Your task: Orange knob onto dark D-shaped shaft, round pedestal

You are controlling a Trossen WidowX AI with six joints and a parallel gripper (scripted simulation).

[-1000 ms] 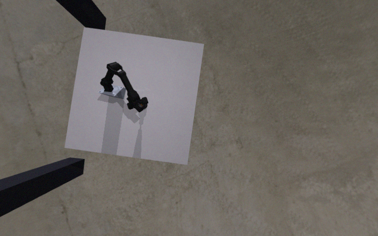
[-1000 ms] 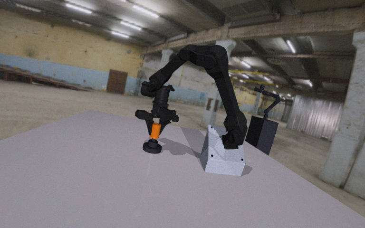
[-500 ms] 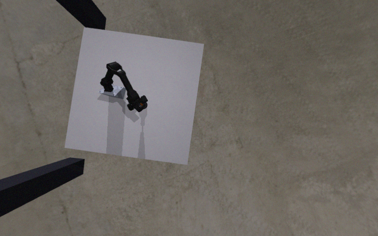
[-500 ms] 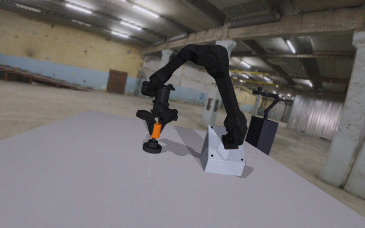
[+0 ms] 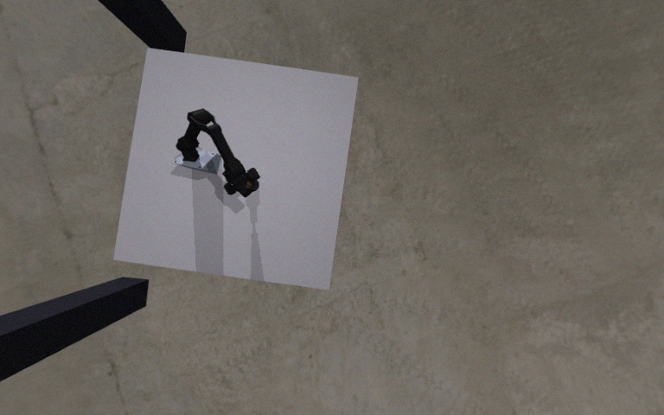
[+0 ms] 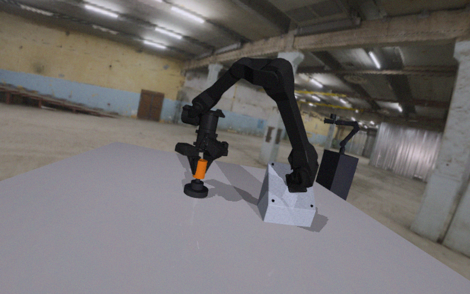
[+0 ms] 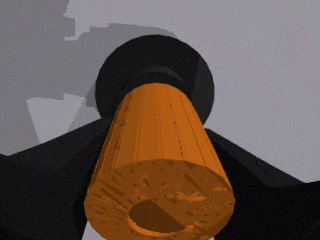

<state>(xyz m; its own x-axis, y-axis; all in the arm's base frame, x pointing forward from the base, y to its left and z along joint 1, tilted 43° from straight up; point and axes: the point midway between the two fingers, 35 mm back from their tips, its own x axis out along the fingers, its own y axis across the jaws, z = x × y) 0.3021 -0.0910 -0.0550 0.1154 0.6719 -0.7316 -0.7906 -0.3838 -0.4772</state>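
My gripper tip is 2 cm below the orange knob. Also, from my gripper tip: dark round pedestal: 4 cm below.
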